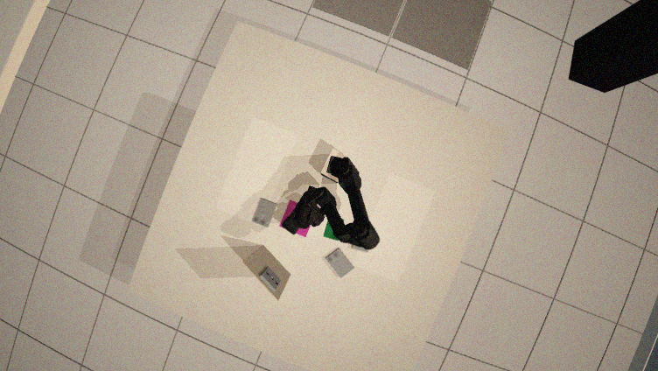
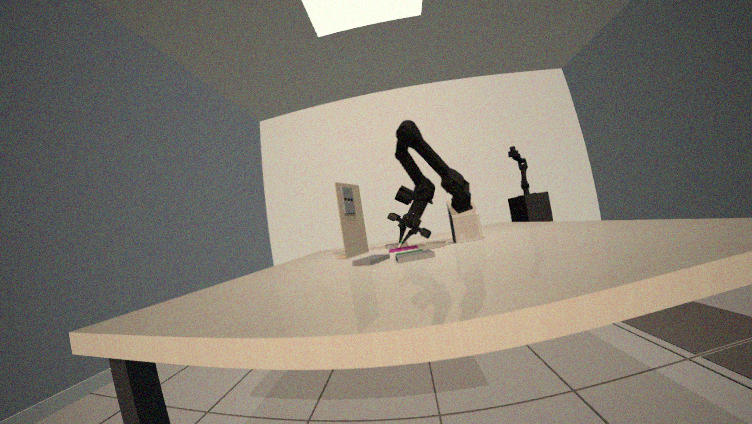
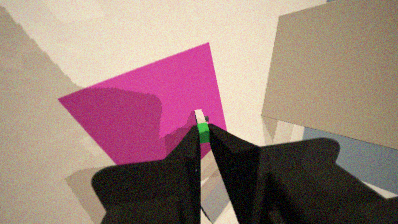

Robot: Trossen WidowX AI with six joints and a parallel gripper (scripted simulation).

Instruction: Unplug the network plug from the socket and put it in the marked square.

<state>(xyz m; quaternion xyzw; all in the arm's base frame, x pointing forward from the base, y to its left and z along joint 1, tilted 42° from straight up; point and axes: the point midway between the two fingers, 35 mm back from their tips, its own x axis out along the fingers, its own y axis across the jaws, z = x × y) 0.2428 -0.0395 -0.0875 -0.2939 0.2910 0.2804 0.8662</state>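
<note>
The magenta square is 1 cm behind my gripper tip and 2 cm below it. Round my gripper tip: upright panel (20 cm ahead, 3 cm to the right, 12 cm above); then network plug (1 cm ahead); then green square (1 cm behind, 16 cm to the left, 2 cm below).
</note>
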